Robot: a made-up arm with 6 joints. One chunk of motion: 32 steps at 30 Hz.
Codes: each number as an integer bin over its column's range. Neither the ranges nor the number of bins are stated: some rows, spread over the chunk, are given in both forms.
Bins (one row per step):
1: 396 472 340 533 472 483
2: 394 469 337 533 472 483
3: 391 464 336 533 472 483
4: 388 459 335 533 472 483
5: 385 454 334 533 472 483
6: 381 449 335 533 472 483
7: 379 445 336 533 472 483
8: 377 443 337 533 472 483
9: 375 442 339 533 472 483
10: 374 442 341 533 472 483
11: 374 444 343 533 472 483
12: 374 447 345 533 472 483
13: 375 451 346 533 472 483
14: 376 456 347 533 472 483
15: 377 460 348 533 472 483
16: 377 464 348 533 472 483
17: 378 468 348 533 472 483
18: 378 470 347 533 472 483
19: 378 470 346 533 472 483
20: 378 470 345 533 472 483
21: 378 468 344 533 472 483
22: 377 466 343 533 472 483
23: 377 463 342 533 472 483
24: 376 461 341 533 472 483
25: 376 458 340 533 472 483
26: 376 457 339 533 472 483
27: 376 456 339 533 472 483
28: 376 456 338 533 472 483
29: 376 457 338 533 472 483
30: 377 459 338 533 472 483
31: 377 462 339 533 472 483
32: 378 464 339 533 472 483
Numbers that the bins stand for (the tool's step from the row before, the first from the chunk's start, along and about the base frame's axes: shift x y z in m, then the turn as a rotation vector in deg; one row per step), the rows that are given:
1: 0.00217 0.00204 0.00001 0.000 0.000 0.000
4: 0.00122 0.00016 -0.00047 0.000 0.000 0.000
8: -0.00009 -0.00214 -0.00028 0.000 0.000 0.000
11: -0.00045 -0.00200 0.00030 0.000 0.000 0.000
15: -0.00009 0.00031 0.00079 0.000 0.000 0.000
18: 0.00003 0.00175 0.00069 0.000 0.000 0.000
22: -0.00009 0.00117 0.00030 0.000 0.000 0.000
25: -0.00021 0.00002 0.00001 0.000 0.000 0.000
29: -0.00021 -0.00013 -0.00018 0.000 0.000 0.000
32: 0.00003 0.00088 -0.00008 0.000 0.000 0.000
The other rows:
2: 0.00193 0.00160 -0.00028 0.000 0.000 0.000
3: 0.00158 0.00088 -0.00038 0.000 0.000 0.000
5: 0.00086 -0.00056 -0.00057 0.000 0.000 0.000
6: 0.00038 -0.00128 -0.00047 0.000 0.000 0.000
7: 0.00015 -0.00186 -0.00038 0.000 0.000 0.000
9: -0.00033 -0.00229 -0.00008 0.000 0.000 0.000
10: -0.00045 -0.00229 0.00011 0.000 0.000 0.000
12: -0.00045 -0.00157 0.00050 0.000 0.000 0.000
13: -0.00033 -0.00099 0.00060 0.000 0.000 0.000
14: -0.00021 -0.00027 0.00069 0.000 0.000 0.000
16: -0.00009 0.00088 0.00079 0.000 0.000 0.000
17: 0.00003 0.00146 0.00079 0.000 0.000 0.000
19: 0.00003 0.00175 0.00060 0.000 0.000 0.000
20: 0.00003 0.00175 0.00050 0.000 0.000 0.000
21: 0.00003 0.00146 0.00040 0.000 0.000 0.000
23: -0.00009 0.00074 0.00021 0.000 0.000 0.000
24: -0.00021 0.00045 0.00011 0.000 0.000 0.000
26: -0.00021 -0.00013 -0.00008 0.000 0.000 0.000
27: -0.00021 -0.00027 -0.00008 0.000 0.000 0.000
28: -0.00021 -0.00027 -0.00018 0.000 0.000 0.000
30: -0.00009 0.00016 -0.00018 0.000 0.000 0.000
31: -0.00009 0.00059 -0.00008 0.000 0.000 0.000

